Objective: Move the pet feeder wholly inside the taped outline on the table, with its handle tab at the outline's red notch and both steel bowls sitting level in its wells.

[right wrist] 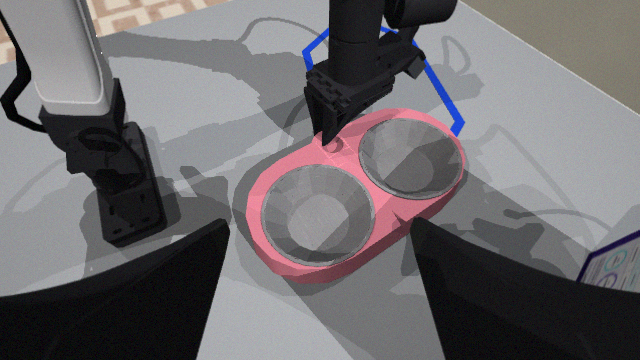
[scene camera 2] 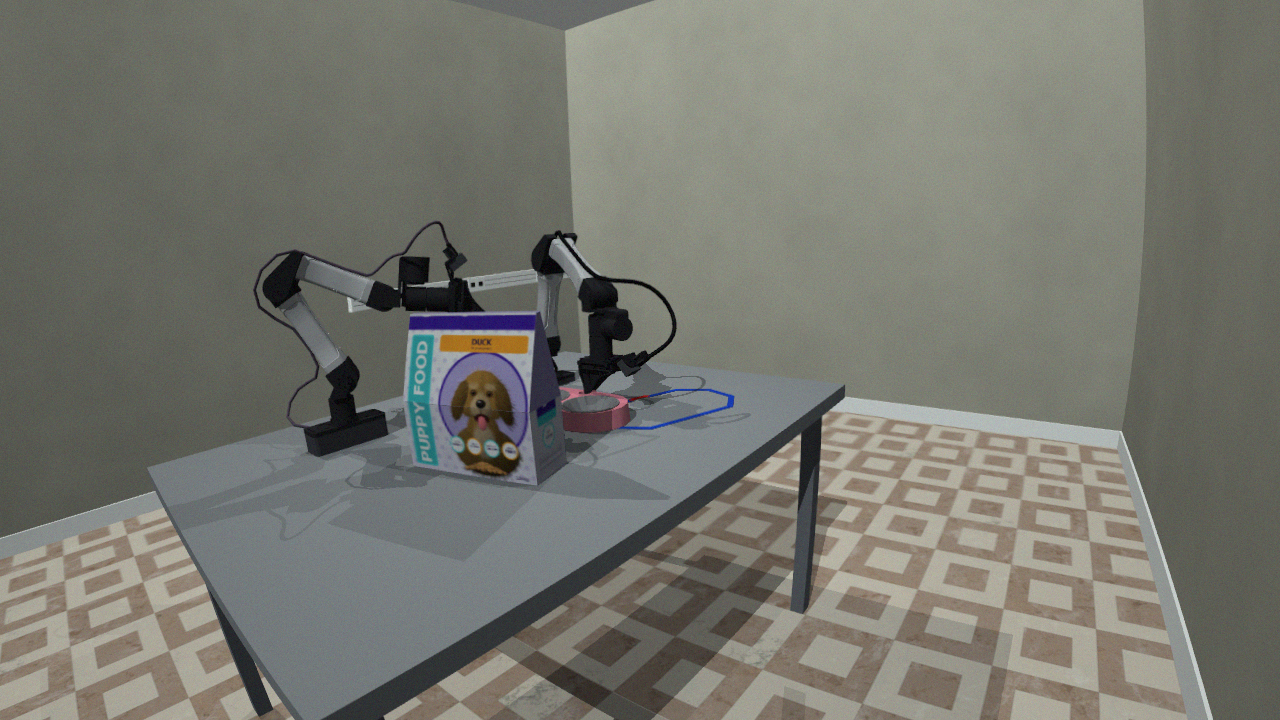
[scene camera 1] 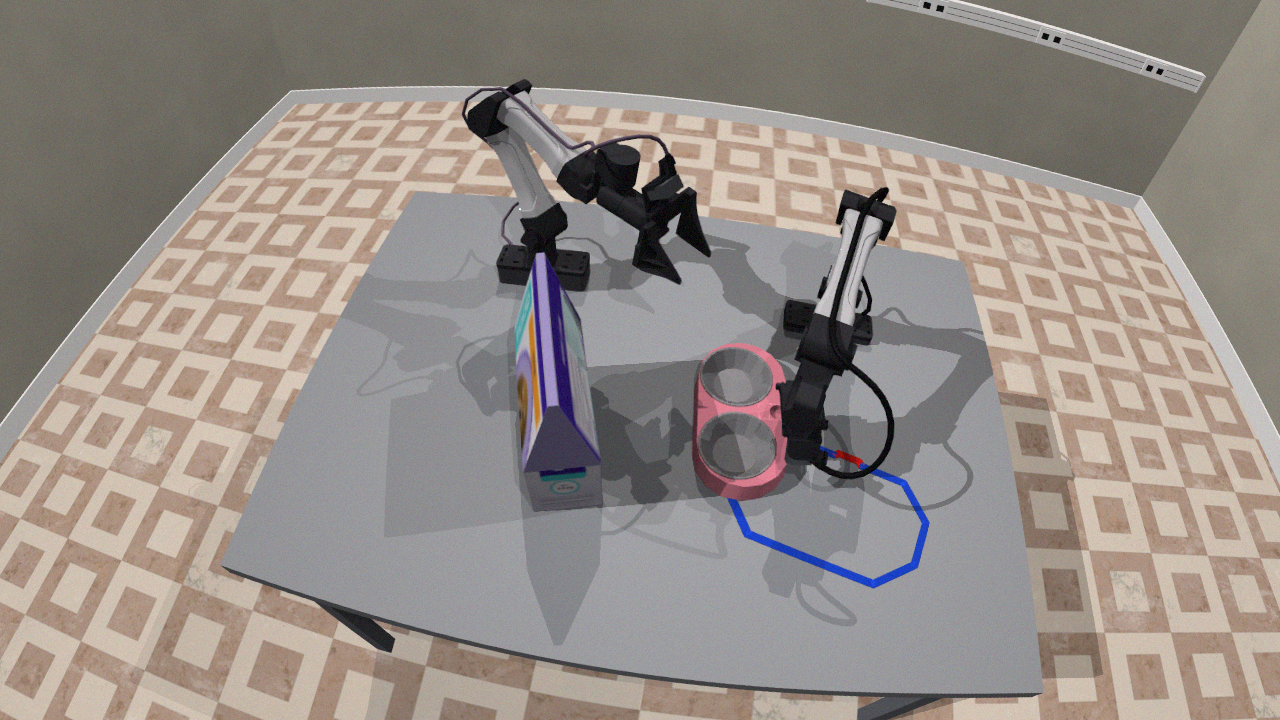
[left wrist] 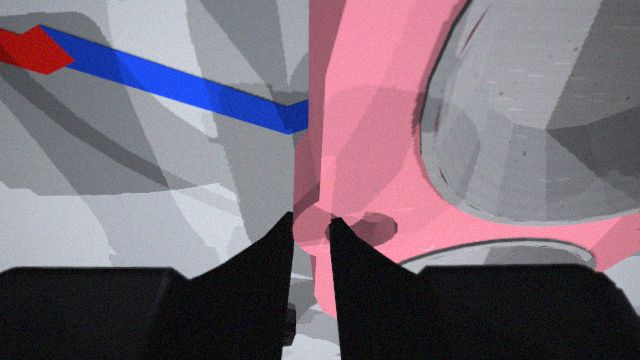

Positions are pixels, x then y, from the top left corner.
Scene:
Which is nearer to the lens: the steel bowl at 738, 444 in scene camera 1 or the puppy food bag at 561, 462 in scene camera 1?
The puppy food bag.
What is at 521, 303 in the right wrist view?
My right gripper.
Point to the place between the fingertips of my right gripper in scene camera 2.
489, 319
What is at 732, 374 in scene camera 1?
A steel bowl.

